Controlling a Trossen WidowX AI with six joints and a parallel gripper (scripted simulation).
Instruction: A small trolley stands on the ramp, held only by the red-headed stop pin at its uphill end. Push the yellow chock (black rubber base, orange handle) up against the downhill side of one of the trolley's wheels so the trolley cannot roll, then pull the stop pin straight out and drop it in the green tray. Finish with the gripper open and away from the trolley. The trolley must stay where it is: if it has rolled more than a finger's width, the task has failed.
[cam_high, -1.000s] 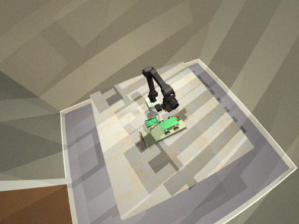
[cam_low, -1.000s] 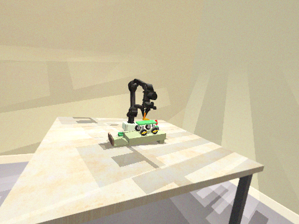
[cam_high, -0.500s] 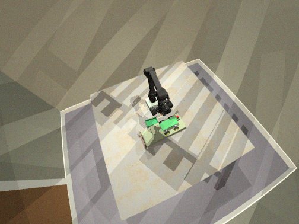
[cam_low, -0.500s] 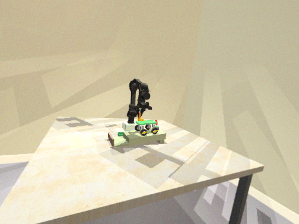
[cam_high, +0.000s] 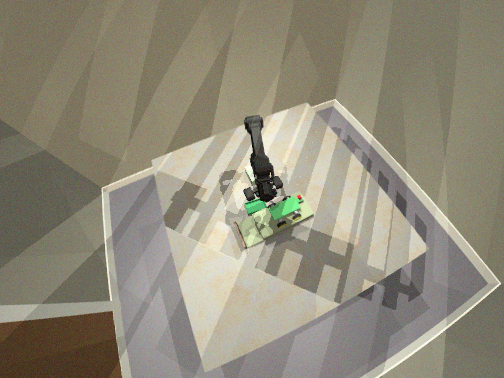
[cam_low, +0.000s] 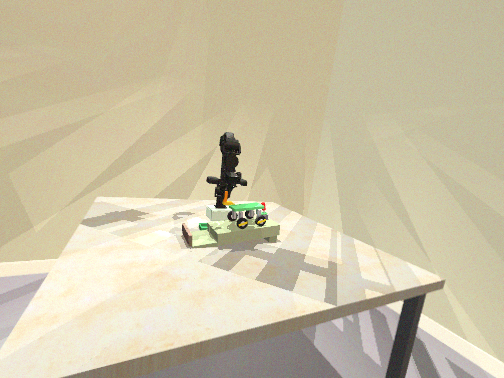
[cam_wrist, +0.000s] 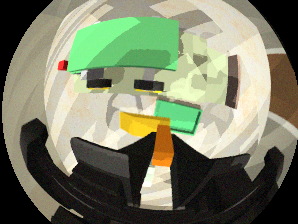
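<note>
My gripper tip is 180 mm to the right of the red-headed stop pin, 70 mm short of it and 30 mm above it. Also, from my gripper tip: pale green ramp: 110 mm below, 100 mm ahead, 70 mm to the left; yellow chock: 20 mm to the left, 10 mm below; trolley: 100 mm ahead, 80 mm to the left, 50 mm below.
</note>
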